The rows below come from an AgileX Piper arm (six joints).
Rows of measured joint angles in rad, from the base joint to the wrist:
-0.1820 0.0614 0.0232 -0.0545 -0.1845 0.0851
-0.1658 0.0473 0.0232 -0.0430 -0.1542 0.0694
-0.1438 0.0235 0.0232 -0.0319 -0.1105 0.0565
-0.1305 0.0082 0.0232 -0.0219 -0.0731 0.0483
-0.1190 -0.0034 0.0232 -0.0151 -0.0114 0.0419
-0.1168 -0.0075 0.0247 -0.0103 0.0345 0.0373
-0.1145 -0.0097 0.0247 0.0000 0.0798 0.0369
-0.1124 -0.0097 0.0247 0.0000 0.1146 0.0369
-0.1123 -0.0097 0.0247 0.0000 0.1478 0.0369
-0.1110 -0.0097 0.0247 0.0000 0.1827 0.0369
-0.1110 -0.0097 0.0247 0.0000 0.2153 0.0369
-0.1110 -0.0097 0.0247 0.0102 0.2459 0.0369
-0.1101 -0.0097 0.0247 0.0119 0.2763 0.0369
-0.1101 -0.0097 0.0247 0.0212 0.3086 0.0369
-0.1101 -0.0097 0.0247 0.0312 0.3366 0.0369
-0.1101 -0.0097 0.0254 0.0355 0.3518 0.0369
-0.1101 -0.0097 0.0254 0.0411 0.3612 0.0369
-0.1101 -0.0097 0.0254 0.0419 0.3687 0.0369
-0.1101 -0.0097 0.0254 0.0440 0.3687 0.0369
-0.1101 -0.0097 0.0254 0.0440 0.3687 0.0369
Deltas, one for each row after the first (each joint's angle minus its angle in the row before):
0.0162 -0.0141 0.0000 0.0115 0.0303 -0.0157
0.0220 -0.0238 0.0000 0.0111 0.0437 -0.0129
0.0133 -0.0153 0.0000 0.0100 0.0374 -0.0082
0.0115 -0.0116 0.0000 0.0068 0.0617 -0.0064
0.0022 -0.0041 0.0015 0.0048 0.0459 -0.0046
0.0023 -0.0022 0.0000 0.0103 0.0453 -0.0004
0.0021 0.0000 0.0000 0.0000 0.0348 0.0000
0.0001 0.0000 0.0000 0.0000 0.0332 0.0000
0.0013 0.0000 0.0000 0.0000 0.0349 0.0000
0.0000 0.0000 0.0000 0.0000 0.0326 0.0000
0.0000 0.0000 0.0000 0.0102 0.0306 0.0000
0.0009 0.0000 0.0000 0.0017 0.0304 0.0000
0.0000 0.0000 0.0000 0.0093 0.0323 0.0000
0.0000 0.0000 0.0000 0.0100 0.0280 0.0000
0.0000 0.0000 0.0007 0.0043 0.0152 0.0000
0.0000 0.0000 0.0000 0.0056 0.0094 0.0000
0.0000 0.0000 0.0000 0.0008 0.0075 0.0000
0.0000 0.0000 0.0000 0.0021 0.0000 0.0000
0.0000 0.0000 0.0000 0.0000 0.0000 0.0000

